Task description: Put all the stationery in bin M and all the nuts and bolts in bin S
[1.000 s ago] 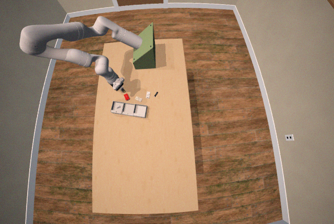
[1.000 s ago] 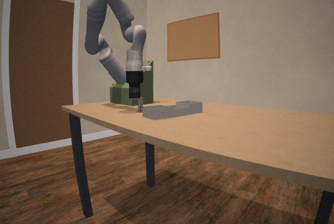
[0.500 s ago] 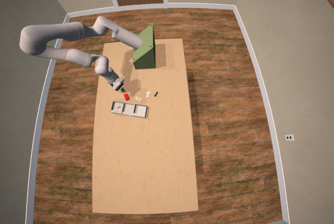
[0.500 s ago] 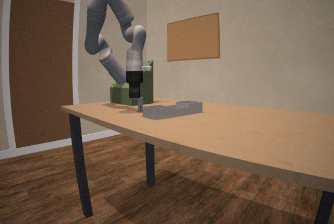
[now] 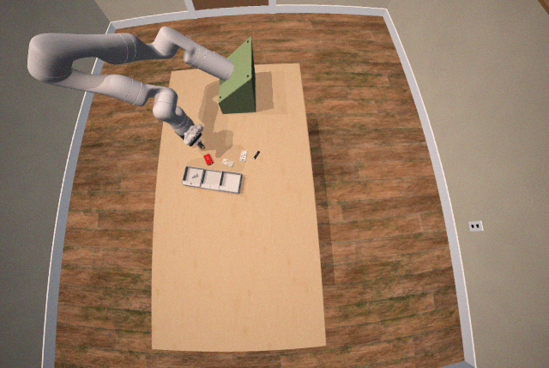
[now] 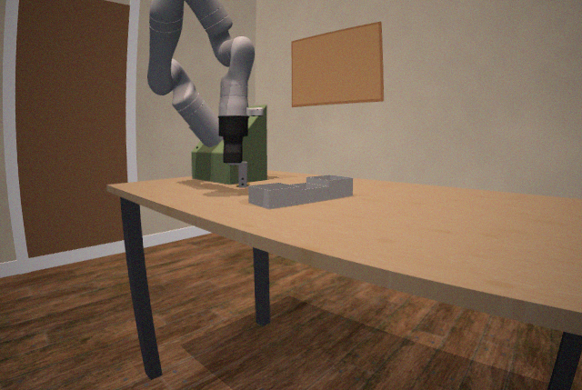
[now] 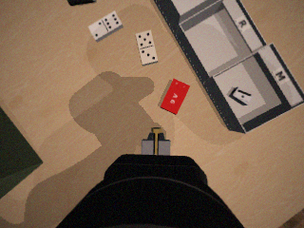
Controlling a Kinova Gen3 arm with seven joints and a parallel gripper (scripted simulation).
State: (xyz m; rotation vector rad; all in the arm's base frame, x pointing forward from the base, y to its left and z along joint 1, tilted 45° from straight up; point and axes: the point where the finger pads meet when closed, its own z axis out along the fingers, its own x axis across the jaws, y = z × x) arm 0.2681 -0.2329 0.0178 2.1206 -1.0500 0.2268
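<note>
My hand is 8 cm short of the red piece, 3 cm to the right of it and 3 cm above it. From my hand the other things lie so: yellow piece 1 cm below; then grey piece 13 cm ahead, 5 cm to the right, 2 cm below; then white block 18 cm to the left, 8 cm ahead, 3 cm below.
</note>
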